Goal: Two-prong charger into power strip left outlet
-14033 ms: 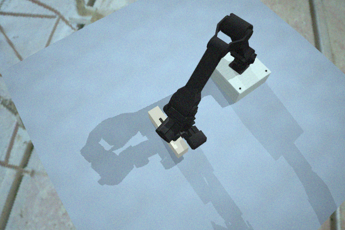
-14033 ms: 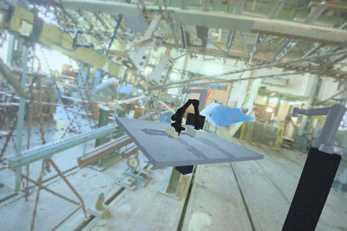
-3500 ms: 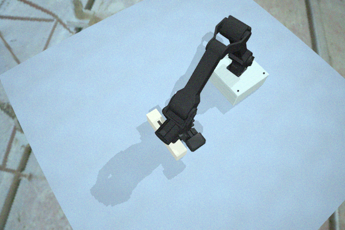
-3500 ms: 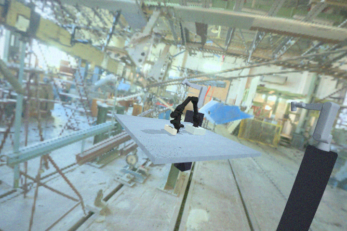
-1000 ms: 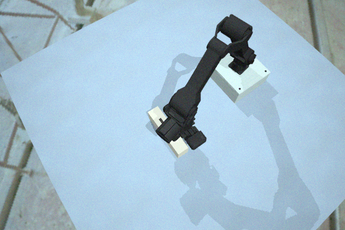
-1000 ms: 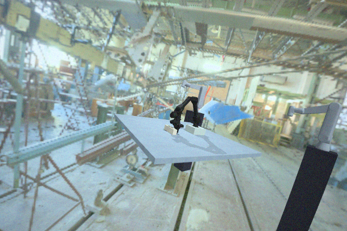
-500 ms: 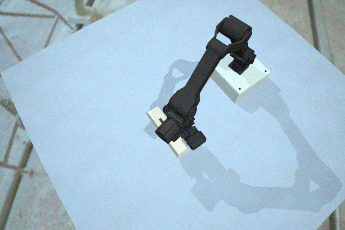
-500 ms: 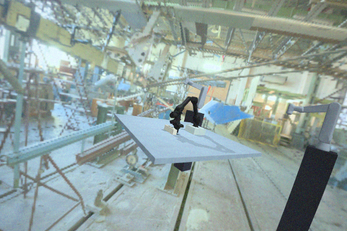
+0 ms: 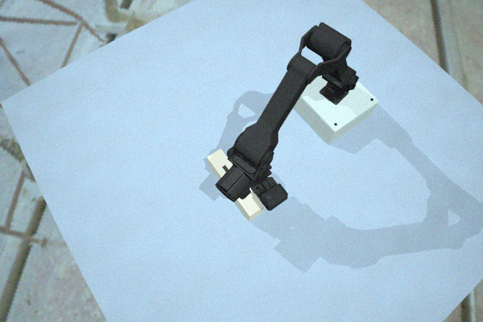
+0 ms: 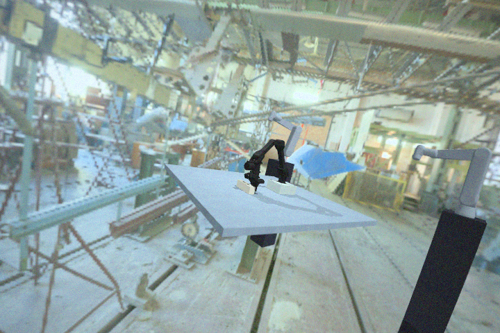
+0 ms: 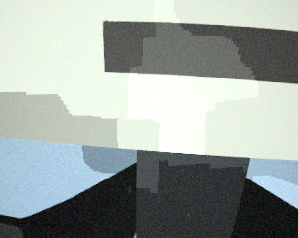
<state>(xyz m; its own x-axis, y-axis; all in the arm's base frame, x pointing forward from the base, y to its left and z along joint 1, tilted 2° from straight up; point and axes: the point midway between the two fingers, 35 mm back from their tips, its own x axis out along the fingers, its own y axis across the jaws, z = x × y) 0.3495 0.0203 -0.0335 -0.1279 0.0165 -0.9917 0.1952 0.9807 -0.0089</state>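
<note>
Now: gripper tip 2 cm short of the dark grey charger and 1 cm below it.
</note>
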